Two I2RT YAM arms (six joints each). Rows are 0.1 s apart.
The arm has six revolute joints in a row. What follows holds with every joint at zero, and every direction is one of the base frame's. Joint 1 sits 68 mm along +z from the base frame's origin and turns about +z. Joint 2 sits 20 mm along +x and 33.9 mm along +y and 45.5 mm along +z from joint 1 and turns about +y. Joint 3 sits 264 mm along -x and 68.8 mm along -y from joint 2 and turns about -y. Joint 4 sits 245 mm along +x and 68.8 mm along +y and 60 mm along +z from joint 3 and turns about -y. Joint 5 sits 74 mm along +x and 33.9 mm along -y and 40.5 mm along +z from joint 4 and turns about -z. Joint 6 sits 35.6 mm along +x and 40.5 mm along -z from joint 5 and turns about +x. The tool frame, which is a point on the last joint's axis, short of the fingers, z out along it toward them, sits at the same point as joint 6; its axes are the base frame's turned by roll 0, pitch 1.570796 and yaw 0 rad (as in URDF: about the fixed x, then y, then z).
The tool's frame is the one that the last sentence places.
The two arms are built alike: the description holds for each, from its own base.
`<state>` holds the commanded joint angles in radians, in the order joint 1, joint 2, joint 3, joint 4, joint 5, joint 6, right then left.
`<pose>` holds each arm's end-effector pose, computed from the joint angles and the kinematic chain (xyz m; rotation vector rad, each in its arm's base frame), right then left.
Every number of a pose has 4 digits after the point. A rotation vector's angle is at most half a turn.
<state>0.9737 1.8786 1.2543 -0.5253 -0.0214 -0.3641 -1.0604 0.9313 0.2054 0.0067 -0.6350 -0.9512</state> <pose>0.2123 0.3136 0.1706 -1.7034 2.1448 0.2037 0.0979 -0.1317 0.1399 -0.2016 2.1532 -0.4430</pose>
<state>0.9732 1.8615 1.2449 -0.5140 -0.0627 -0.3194 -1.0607 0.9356 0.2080 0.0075 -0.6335 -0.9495</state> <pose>0.2102 0.3129 0.1746 -1.6601 2.1688 0.2773 0.0982 -0.1323 0.1401 -0.1984 2.1548 -0.4425</pose>
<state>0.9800 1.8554 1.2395 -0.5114 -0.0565 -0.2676 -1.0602 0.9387 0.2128 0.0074 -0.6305 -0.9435</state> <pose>0.2076 0.3132 0.1754 -1.6094 2.2065 0.2870 0.0987 -0.1332 0.1411 -0.1916 2.1557 -0.4426</pose>
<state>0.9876 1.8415 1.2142 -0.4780 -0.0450 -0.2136 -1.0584 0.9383 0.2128 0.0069 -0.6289 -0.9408</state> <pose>0.2043 0.3125 0.1748 -1.5444 2.2289 0.2991 0.0989 -0.1330 0.1411 -0.1898 2.1565 -0.4412</pose>
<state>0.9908 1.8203 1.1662 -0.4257 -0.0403 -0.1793 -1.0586 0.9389 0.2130 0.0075 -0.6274 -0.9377</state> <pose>0.2004 0.3084 0.1712 -1.4961 2.2339 0.3157 0.0989 -0.1332 0.1411 -0.1855 2.1574 -0.4409</pose>
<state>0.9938 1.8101 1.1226 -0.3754 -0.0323 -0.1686 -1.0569 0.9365 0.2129 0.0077 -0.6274 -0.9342</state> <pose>0.1972 0.3051 0.1651 -1.4759 2.2265 0.3175 0.0990 -0.1329 0.1414 -0.1845 2.1555 -0.4403</pose>
